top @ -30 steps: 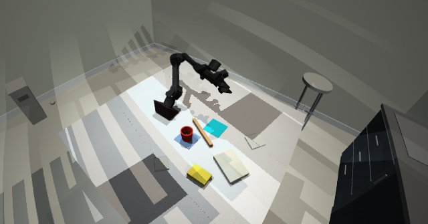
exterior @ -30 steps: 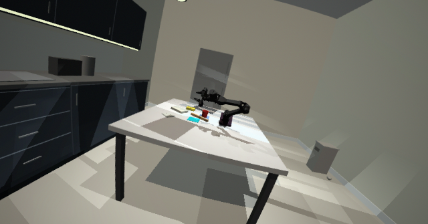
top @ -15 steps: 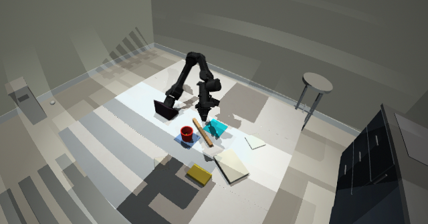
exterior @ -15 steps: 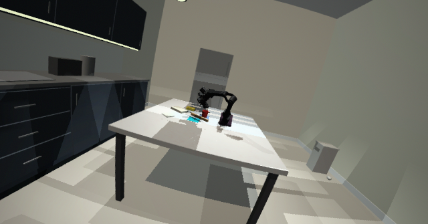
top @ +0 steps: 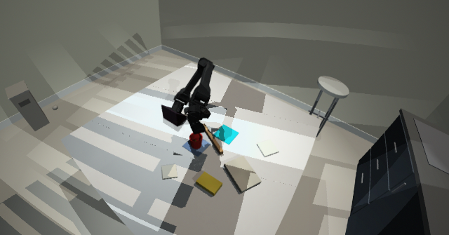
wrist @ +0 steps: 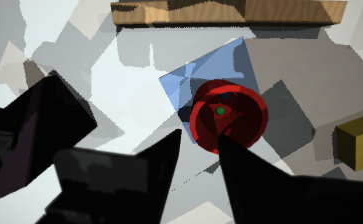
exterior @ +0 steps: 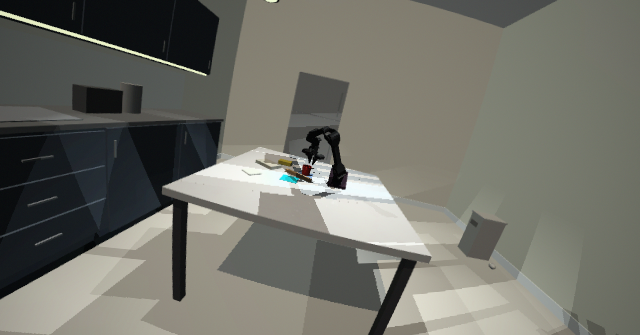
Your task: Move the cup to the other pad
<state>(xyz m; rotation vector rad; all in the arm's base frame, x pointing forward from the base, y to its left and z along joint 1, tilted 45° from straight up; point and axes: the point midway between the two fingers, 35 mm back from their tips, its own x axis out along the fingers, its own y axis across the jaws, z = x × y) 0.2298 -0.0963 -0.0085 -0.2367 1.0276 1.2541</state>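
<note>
Now: the red cup 30 mm ahead of my gripper tip, 10 mm to the right of it and 60 mm below it. From my gripper tip the other things lie so: green marble 30 mm ahead, 20 mm to the right, 80 mm below; then blue pad 30 mm ahead, 10 mm to the right, 110 mm below; then wooden bar 70 mm ahead, 80 mm to the left, 90 mm below.
</note>
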